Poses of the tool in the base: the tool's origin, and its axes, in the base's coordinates. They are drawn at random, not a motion.
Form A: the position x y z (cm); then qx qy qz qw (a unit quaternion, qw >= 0).
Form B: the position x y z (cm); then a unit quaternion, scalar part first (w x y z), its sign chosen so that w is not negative. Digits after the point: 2 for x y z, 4 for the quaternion.
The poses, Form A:
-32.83 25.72 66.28 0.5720 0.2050 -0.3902 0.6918
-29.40 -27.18 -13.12 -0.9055 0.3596 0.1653 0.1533
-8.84 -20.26 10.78 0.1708 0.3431 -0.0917 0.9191
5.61 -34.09 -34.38 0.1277 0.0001 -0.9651 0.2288
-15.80 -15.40 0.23 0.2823 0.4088 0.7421 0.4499
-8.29 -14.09 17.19 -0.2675 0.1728 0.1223 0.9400
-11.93 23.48 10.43 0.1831 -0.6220 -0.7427 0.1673
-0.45 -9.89 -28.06 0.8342 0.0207 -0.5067 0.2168
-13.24 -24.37 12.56 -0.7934 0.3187 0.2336 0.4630
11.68 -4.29 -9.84 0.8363 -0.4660 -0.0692 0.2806
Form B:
-32.83 25.72 66.28 0.6918 0.5720 0.2050 -0.3902
-29.40 -27.18 -13.12 0.1533 -0.9055 0.3596 0.1653
-8.84 -20.26 10.78 0.9191 0.1708 0.3431 -0.0917
5.61 -34.09 -34.38 0.2288 0.1277 0.0001 -0.9651
-15.80 -15.40 0.23 0.4499 0.2823 0.4088 0.7421
-8.29 -14.09 17.19 0.9400 -0.2675 0.1728 0.1223
-11.93 23.48 10.43 0.1673 0.1831 -0.6220 -0.7427
-0.45 -9.89 -28.06 0.2168 0.8342 0.0207 -0.5067
-13.24 -24.37 12.56 0.4630 -0.7934 0.3187 0.2336
11.68 -4.29 -9.84 0.2806 0.8363 -0.4660 -0.0692

